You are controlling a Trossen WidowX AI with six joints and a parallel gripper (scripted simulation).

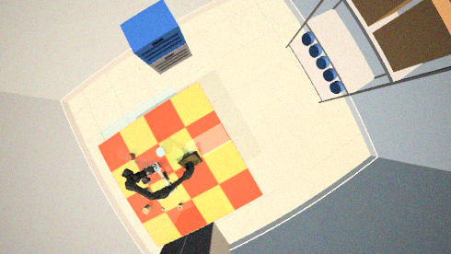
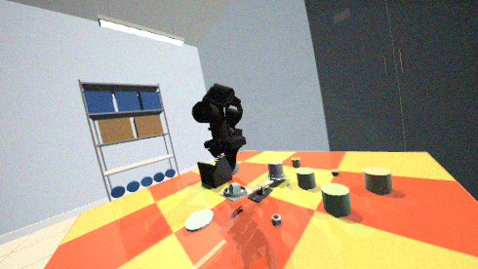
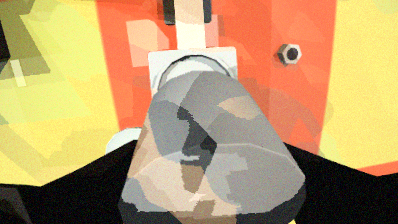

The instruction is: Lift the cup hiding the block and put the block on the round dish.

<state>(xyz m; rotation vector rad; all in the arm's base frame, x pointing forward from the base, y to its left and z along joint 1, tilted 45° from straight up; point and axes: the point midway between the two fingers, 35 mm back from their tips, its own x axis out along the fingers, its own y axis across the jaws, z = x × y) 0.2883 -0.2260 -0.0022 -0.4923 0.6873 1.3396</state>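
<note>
Right now the pale green block is 1 cm to the left of my gripper tip and 8 cm below it. From my gripper tip the other things lie so: balance beam: 2 cm ahead, 13 cm to the left, 15 cm below; cup: 2 cm to the right, 1 cm above; round pale dish: 10 cm behind, 10 cm to the right, 17 cm below.
</note>
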